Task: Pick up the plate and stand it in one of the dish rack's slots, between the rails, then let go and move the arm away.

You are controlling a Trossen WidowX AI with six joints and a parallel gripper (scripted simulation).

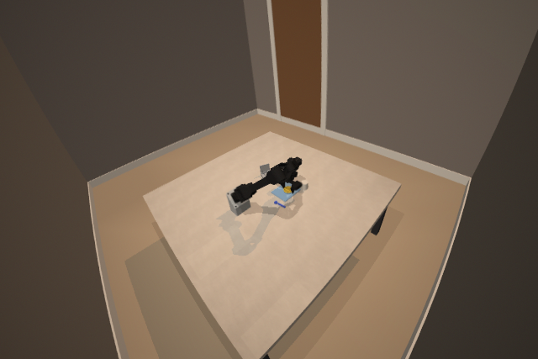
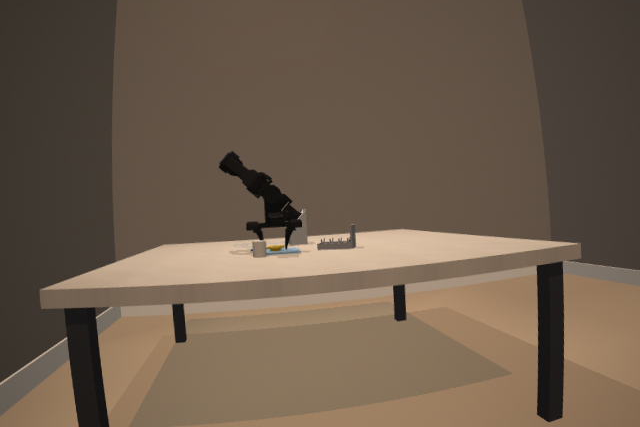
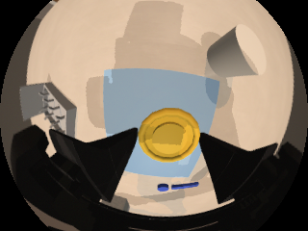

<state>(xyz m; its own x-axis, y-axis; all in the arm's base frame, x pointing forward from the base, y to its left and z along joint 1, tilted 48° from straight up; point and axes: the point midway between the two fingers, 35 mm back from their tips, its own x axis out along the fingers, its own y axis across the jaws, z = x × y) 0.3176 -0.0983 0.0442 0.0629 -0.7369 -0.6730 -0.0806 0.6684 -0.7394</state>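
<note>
The light blue mat is 1 cm behind my gripper tip, 2 cm to the left of it and 1 cm below it. Also, from my gripper tip: blue spoon 12 cm behind, 4 cm to the right; yellow plate 1 cm above; white cup 10 cm ahead, 5 cm to the right, 2 cm above.
</note>
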